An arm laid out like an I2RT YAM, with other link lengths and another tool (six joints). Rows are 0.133 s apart.
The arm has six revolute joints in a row. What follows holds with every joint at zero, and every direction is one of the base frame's. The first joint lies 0.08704 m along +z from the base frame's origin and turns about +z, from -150 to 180 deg. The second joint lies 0.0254 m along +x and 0.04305 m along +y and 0.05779 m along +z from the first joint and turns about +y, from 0 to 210 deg. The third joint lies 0.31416 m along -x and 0.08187 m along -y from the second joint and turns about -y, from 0 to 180 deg. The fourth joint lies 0.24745 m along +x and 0.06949 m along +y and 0.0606 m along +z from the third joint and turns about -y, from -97 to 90 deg. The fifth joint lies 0.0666 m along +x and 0.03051 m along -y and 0.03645 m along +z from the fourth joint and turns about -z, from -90 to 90 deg. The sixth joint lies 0.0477 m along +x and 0.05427 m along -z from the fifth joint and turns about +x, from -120 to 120 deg. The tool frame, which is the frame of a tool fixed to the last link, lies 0.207 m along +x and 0.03 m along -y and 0.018 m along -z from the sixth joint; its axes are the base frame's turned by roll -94.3, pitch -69.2 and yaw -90 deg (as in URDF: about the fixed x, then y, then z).
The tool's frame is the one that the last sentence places.
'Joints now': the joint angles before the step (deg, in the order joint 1, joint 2, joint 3, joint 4, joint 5, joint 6). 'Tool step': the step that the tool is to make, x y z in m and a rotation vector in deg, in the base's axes. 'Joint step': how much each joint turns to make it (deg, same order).
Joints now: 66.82 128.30 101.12 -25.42 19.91 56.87
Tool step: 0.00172 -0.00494 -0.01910 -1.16 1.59 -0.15
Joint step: -0.80 1.57 -0.29 0.14 -1.19 0.07
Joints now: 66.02 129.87 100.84 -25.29 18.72 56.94
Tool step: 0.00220 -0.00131 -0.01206 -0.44 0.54 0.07
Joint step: -0.44 1.06 -0.44 0.96 -0.55 -0.25
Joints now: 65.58 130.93 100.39 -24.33 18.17 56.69
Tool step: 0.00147 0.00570 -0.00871 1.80 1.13 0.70
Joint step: -0.81 0.38 -1.46 3.06 -2.33 -0.20
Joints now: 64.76 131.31 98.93 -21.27 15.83 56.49
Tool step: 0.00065 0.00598 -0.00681 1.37 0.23 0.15
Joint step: -0.15 0.57 -1.02 2.66 -0.82 0.24
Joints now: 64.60 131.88 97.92 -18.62 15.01 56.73
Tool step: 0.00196 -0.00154 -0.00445 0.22 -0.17 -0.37
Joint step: -0.16 0.11 -1.05 1.40 0.17 0.13
